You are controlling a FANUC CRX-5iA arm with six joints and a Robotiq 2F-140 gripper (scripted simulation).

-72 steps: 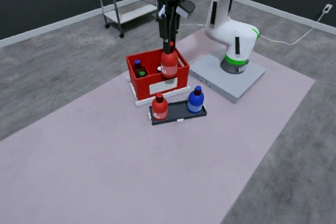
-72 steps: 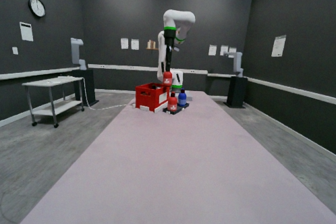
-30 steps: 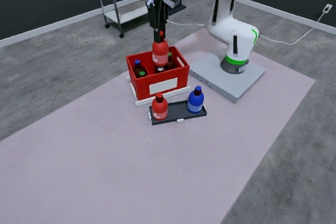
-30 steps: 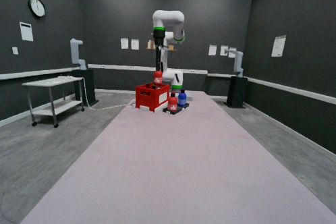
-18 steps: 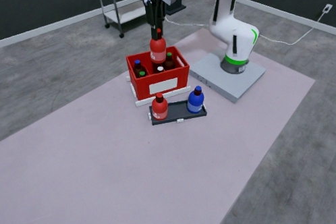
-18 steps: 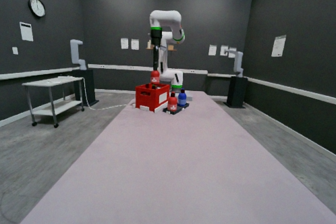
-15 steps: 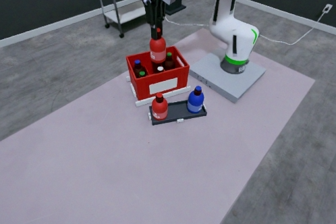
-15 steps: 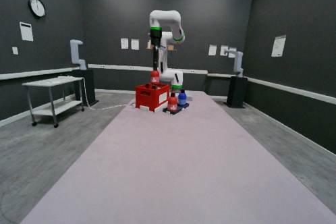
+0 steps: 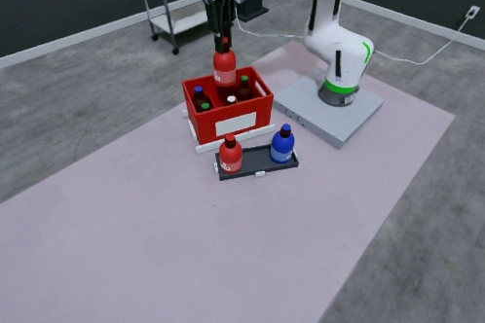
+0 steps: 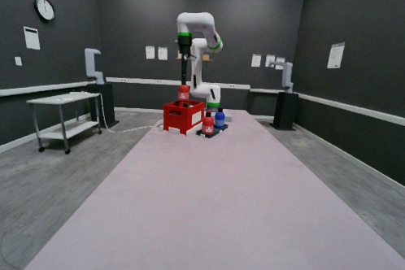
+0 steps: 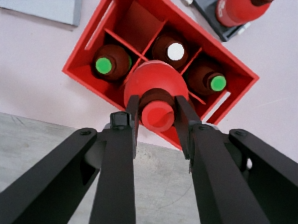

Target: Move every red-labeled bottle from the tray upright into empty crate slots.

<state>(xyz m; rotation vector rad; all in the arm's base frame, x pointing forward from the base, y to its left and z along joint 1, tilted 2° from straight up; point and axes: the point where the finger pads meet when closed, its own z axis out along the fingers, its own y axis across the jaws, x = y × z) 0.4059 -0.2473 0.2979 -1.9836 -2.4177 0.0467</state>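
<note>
Now: hand 26 cm above the red crate, 2 cm to the right of it and 1 cm short of it. Also, from my hand: blue bottle 27 cm to the left, 26 cm below; then red bottle 26 cm below, 18 cm to the left, 15 cm ahead; then dark tray 33 cm below, 23 cm to the left, 7 cm ahead.
</note>
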